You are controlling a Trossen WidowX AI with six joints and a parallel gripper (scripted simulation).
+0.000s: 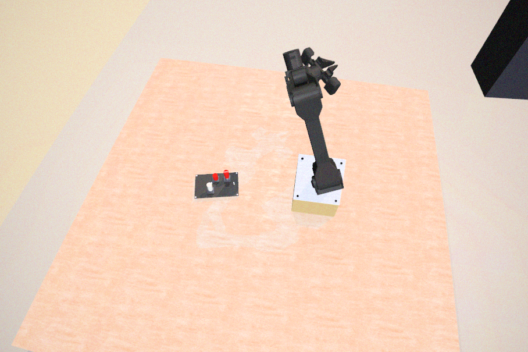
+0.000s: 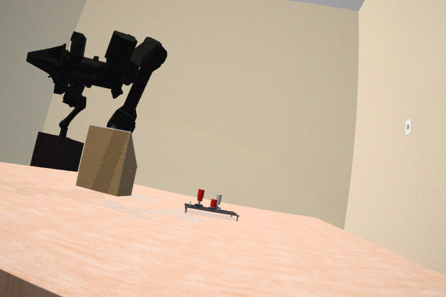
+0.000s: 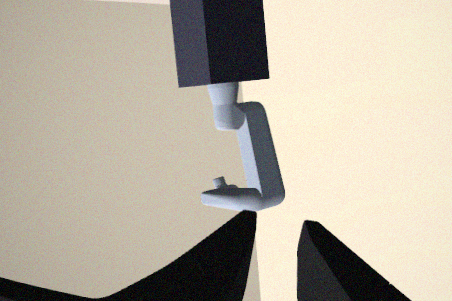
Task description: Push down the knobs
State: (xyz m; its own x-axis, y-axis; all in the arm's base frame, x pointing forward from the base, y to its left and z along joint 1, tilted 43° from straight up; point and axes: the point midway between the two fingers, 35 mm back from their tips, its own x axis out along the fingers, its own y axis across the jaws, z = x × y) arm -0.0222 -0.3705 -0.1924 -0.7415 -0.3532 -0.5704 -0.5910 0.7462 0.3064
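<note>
The red knob is 380 mm ahead of my gripper tip, 370 mm to the left of it and 210 mm below it.
</note>
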